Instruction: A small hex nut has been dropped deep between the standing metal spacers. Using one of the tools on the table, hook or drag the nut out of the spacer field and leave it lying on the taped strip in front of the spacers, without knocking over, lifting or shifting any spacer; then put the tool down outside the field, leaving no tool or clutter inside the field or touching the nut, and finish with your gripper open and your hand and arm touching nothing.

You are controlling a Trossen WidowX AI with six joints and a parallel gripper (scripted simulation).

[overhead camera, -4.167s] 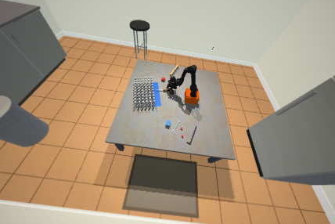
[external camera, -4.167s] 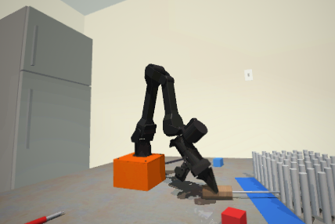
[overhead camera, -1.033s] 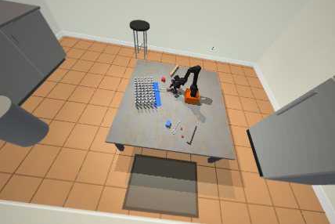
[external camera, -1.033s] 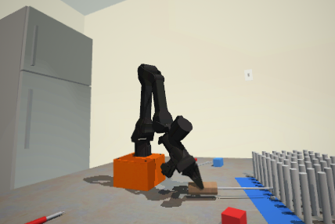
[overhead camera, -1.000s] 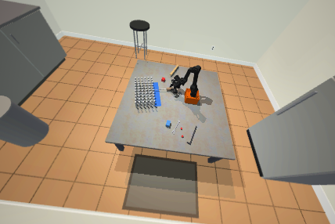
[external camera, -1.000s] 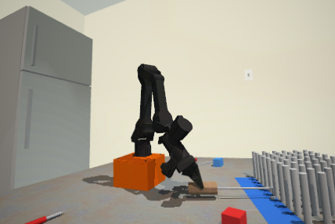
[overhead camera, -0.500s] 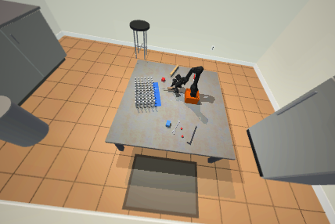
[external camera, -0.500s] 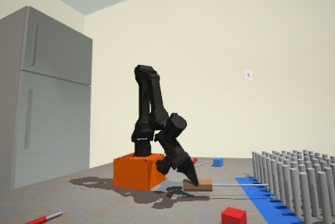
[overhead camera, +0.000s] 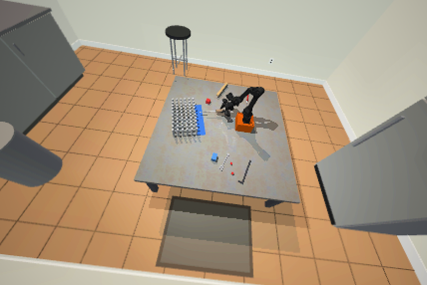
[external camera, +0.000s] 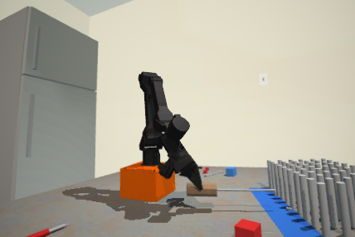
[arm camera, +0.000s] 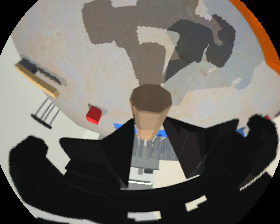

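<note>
Now: the red-handled tool 320 mm behind my gripper tip, 260 mm to the right of it and 50 mm below it. The rest, counted from my gripper tip: blue taped strip 200 mm ahead, 90 mm to the left, 60 mm below; then red cube 160 mm to the right, 140 mm ahead, 40 mm below; then wooden-handled tool 100 mm ahead, 20 mm to the left, 10 mm below.
</note>
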